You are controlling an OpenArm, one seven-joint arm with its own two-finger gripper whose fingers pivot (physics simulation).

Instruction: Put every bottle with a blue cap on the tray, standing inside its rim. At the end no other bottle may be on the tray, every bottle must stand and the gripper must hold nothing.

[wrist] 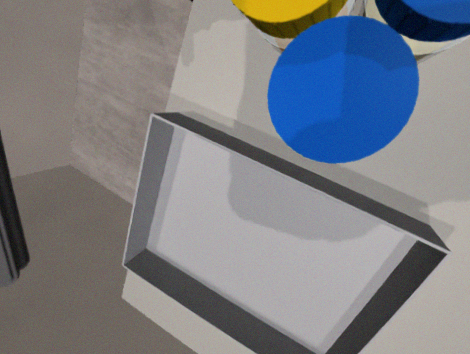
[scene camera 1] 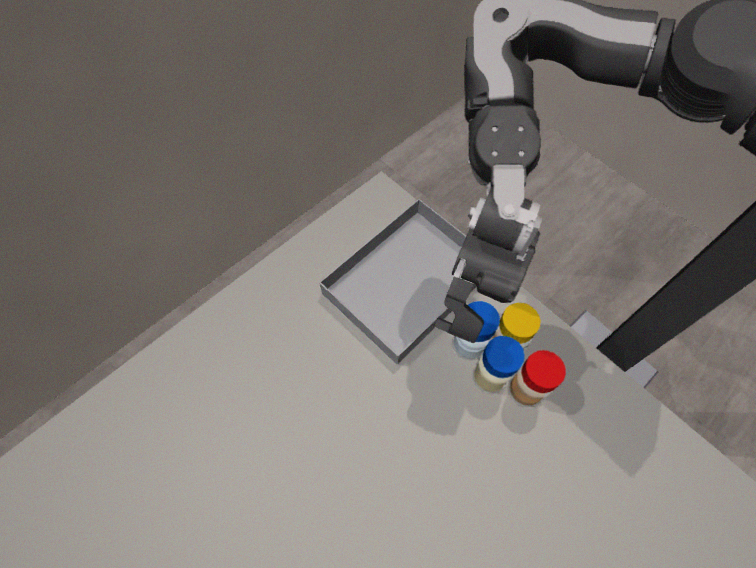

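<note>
A bottle with a blue cap (scene camera 1: 487, 316) (wrist: 345, 90) stands beside the tray, partly hidden by my gripper in the scene view. A second blue-capped bottle (scene camera 1: 503, 356) (wrist: 435, 12) stands close by it. A yellow-capped bottle (scene camera 1: 520, 321) (wrist: 295, 11) and a red-capped bottle (scene camera 1: 543, 371) stand in the same cluster; the red one does not show in the wrist view. The grey tray (scene camera 1: 360, 324) (wrist: 310, 178) holds no bottle in the part that shows. My gripper (scene camera 1: 462, 326) is open, over the bottle nearest the tray, holding nothing. One finger shows at the wrist view's left edge.
The pale table (scene camera 1: 244, 396) runs left and forward of the bottles. Its back edge passes close behind the tray and the cluster. A dark post (scene camera 1: 684, 293) rises beyond that edge at the right. My arm comes in over the back edge.
</note>
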